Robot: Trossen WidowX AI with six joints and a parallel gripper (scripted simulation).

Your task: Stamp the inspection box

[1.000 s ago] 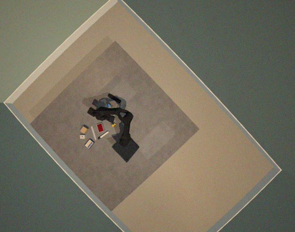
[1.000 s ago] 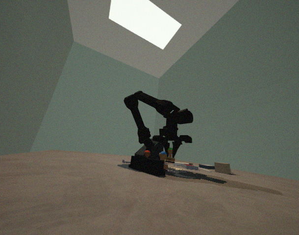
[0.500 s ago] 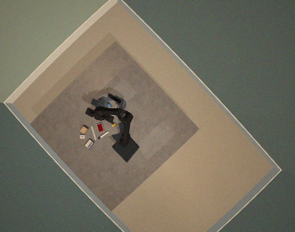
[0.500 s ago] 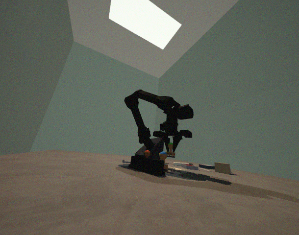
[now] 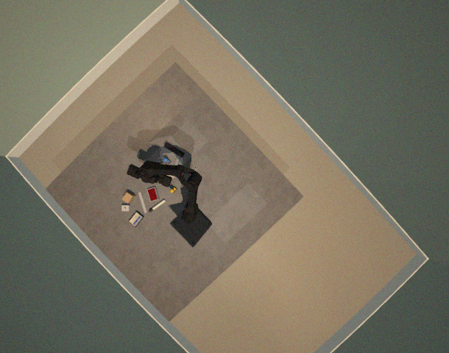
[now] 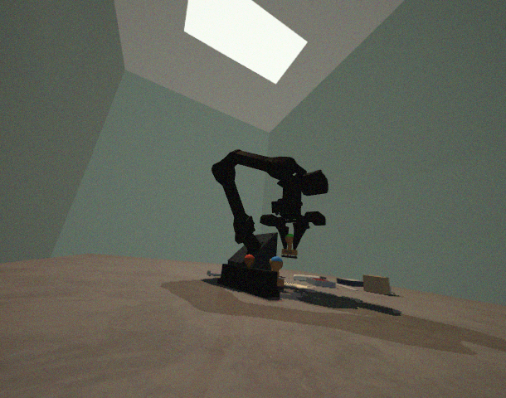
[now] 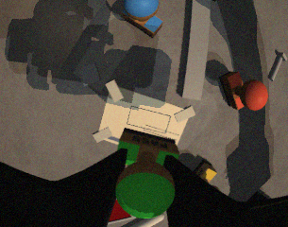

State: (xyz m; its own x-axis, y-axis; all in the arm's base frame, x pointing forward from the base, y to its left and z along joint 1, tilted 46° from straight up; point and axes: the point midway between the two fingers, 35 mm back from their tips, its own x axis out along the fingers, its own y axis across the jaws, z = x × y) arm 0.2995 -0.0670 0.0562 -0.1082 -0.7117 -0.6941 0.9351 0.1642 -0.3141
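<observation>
My gripper tip is 9 cm above the cream card and 1 cm to the right of it. The rest, counted from my gripper tip: green-knobbed stamp (right at my gripper tip); then red-knobbed stamp (8 cm to the right, 7 cm below, 7 cm behind); then yellow-knobbed stamp (11 cm behind, 7 cm below, 3 cm to the left).
</observation>
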